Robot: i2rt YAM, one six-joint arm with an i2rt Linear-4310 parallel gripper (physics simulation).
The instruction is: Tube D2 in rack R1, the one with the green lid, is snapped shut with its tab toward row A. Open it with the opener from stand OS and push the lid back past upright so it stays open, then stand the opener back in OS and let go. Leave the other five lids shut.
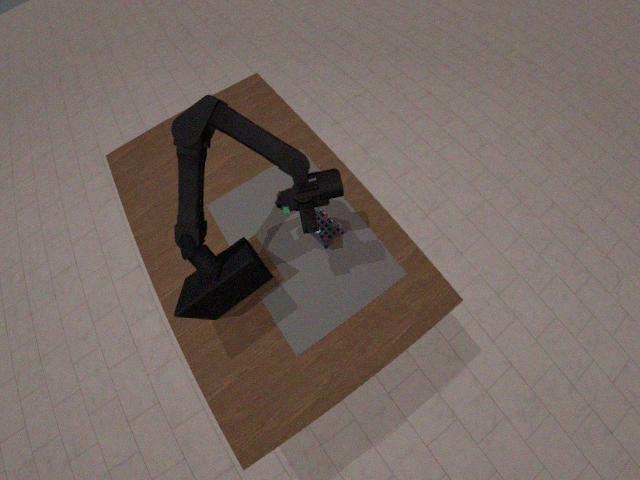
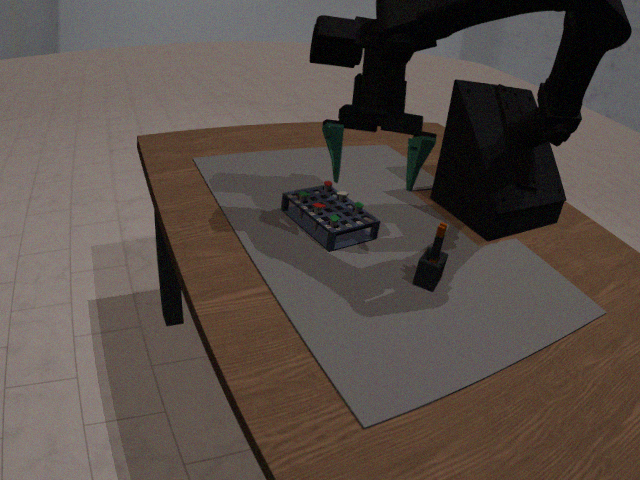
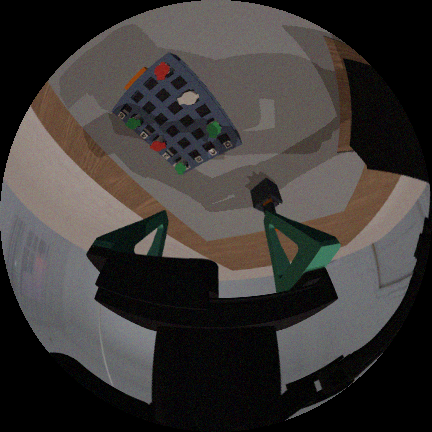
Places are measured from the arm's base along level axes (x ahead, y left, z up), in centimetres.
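Pixels of known places: gripper, between the fingertips: (image 2: 373,186) (image 3: 215,215); arm's base, origin of its link: (image 1: 213,271) (image 2: 516,136).
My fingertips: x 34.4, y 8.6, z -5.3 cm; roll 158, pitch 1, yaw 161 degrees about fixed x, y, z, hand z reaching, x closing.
Ahead of a thing's pixels: the offset from my fingertips to its top centre. "*": to the spot under its first point. Level surfaces: height alone.
Rack R1 {dx +1.8, dy -8.2, dz -5.6 cm} (image 1: 326,240) (image 2: 330,240) (image 3: 214,102) is a blue-grey grid on the mat. It holds tubes with a green lid {dx +5.2, dy -10.0, dz -5.6 cm} (image 2: 303,194) (image 3: 133,122), another green lid {dx -1.7, dy -5.6, dz -5.6 cm} (image 2: 358,206) (image 3: 214,129) and a third green lid {dx +3.5, dy -2.5, dz -5.6 cm} (image 2: 334,218) (image 3: 180,168), plus two red lids and a white one. Which is D2, and its tab, are too small to tell. The opener {dx -5.9, dy +8.6, dz -1.3 cm} (image 2: 439,240), dark with an orange top, stands upright in stand OS {dx -5.9, dy +8.6, dz -5.8 cm} (image 2: 430,271) (image 3: 265,192), a small black block apart from the rack. My gripper (image 2: 373,186) (image 3: 215,215) is open and empty, above rack height.
The grey mat {dz -9.8 cm} (image 1: 310,310) (image 2: 439,361) lies on the wooden table {dz -10.1 cm} (image 1: 351,351) (image 2: 516,413). The black arm base (image 1: 222,284) (image 2: 496,170) stands beside the mat. An orange piece {* dx +3.2, dy -14.4, dz -7.5 cm} (image 3: 135,78) is at one end of the rack. Arm shadows cross the mat.
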